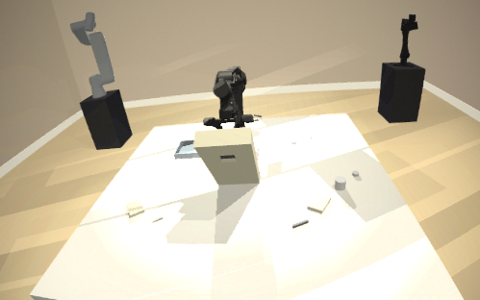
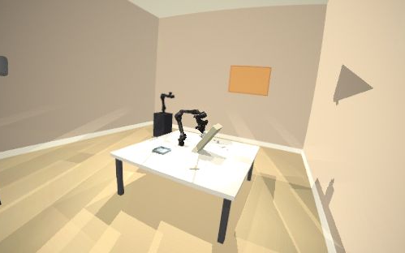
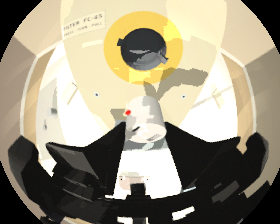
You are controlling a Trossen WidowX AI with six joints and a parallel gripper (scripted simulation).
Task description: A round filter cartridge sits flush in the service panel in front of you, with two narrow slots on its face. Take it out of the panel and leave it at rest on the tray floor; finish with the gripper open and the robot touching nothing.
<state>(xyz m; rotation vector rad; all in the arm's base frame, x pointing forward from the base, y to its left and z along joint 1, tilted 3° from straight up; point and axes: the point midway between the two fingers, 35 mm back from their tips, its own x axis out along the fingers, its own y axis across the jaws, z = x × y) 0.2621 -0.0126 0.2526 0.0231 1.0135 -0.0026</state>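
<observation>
My gripper tip is now 36 cm past the blue-grey tray, 27 cm to the left of it and 21 cm above it. From my gripper tip the other things lie so: round filter cartridge (right at my gripper tip); beige service panel (4 cm ahead, 5 cm below).
</observation>
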